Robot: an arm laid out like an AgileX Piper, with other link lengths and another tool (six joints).
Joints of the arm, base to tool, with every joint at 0 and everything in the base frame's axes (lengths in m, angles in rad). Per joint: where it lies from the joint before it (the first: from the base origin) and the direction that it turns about. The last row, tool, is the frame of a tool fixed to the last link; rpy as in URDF.
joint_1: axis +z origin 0 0 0.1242
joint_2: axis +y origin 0 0 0
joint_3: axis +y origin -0.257 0 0.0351
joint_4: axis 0.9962 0 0.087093 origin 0.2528 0 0.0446
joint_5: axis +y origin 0 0 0
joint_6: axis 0.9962 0 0.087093 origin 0.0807 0 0.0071
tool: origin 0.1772 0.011 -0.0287 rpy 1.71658 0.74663 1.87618
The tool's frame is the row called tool.
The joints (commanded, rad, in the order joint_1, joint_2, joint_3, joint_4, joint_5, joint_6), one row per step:
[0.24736 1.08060 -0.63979 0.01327 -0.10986 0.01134]
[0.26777 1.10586 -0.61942 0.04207 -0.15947 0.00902]
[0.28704 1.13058 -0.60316 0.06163 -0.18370 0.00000]
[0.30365 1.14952 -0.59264 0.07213 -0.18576 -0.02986]
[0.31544 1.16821 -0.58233 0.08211 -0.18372 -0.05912]
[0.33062 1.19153 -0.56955 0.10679 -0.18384 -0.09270]
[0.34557 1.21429 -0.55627 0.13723 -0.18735 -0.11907]
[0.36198 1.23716 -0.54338 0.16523 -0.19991 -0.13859]
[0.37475 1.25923 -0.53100 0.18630 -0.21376 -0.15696]
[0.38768 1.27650 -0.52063 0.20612 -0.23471 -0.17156]
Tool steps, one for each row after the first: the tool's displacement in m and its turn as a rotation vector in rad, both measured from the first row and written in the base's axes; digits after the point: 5 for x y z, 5 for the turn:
[0.00103 0.00843 -0.00781 0.02423 0.00229 0.00910]
[-0.00015 0.01532 -0.01965 0.02796 0.02100 0.02125]
[-0.00289 0.01996 -0.03198 0.00133 0.04248 0.04053]
[-0.00586 0.02258 -0.04496 -0.02623 0.06720 0.05585]
[-0.00981 0.02594 -0.06022 -0.04716 0.09901 0.06952]
[-0.01399 0.02922 -0.07449 -0.05643 0.13079 0.07788]
[-0.01753 0.03313 -0.08651 -0.06026 0.15466 0.08512]
[-0.02060 0.03551 -0.09768 -0.06862 0.17449 0.09103]
[-0.02223 0.03814 -0.10456 -0.07149 0.18166 0.09479]

